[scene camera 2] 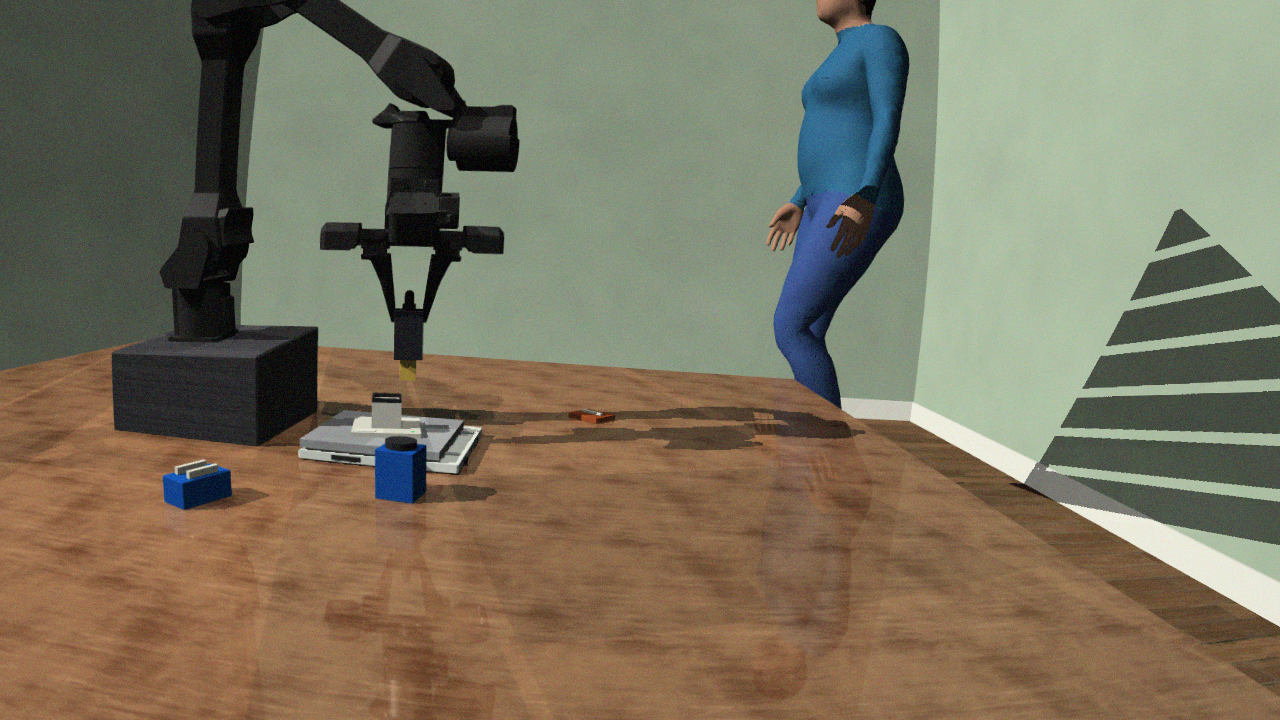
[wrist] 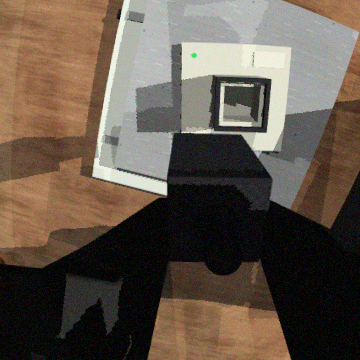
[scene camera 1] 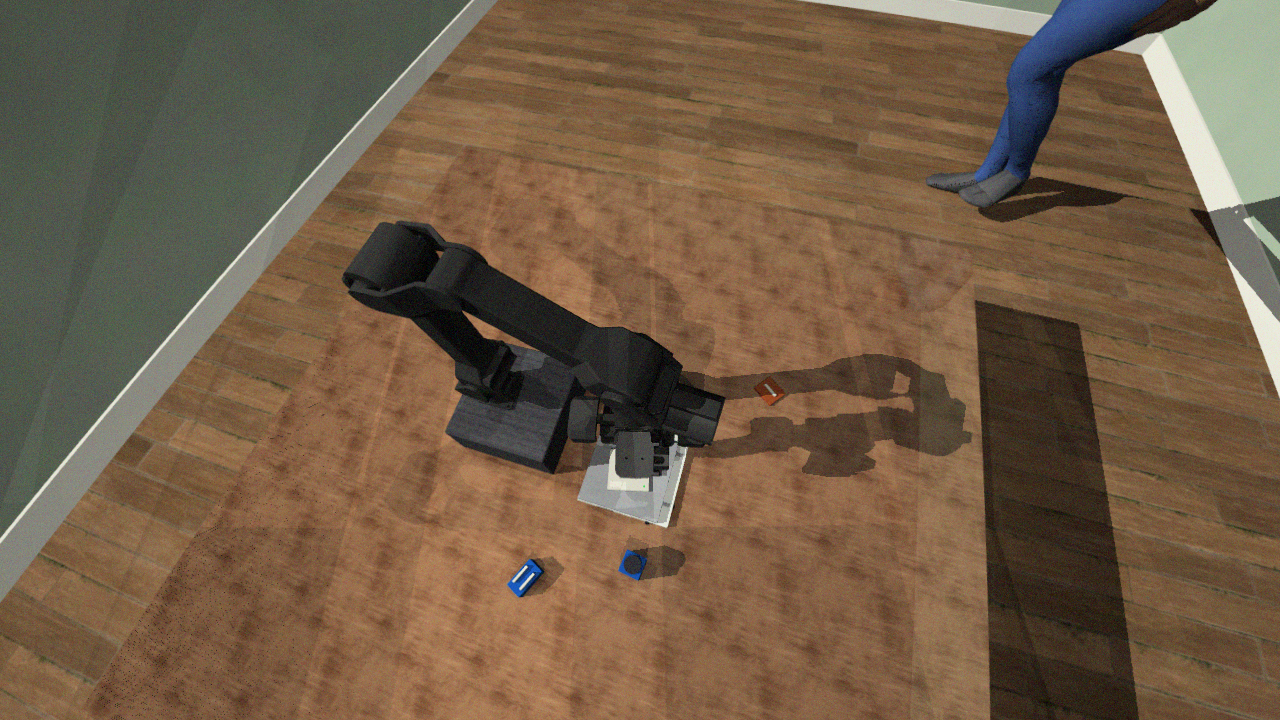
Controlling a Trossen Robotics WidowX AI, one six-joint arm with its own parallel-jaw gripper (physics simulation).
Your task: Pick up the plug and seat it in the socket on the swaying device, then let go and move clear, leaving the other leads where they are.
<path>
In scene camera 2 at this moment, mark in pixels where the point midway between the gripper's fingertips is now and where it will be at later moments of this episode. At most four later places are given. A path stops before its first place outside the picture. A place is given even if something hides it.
My gripper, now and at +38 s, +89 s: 408, 322; 407, 340; 393, 284
</path>
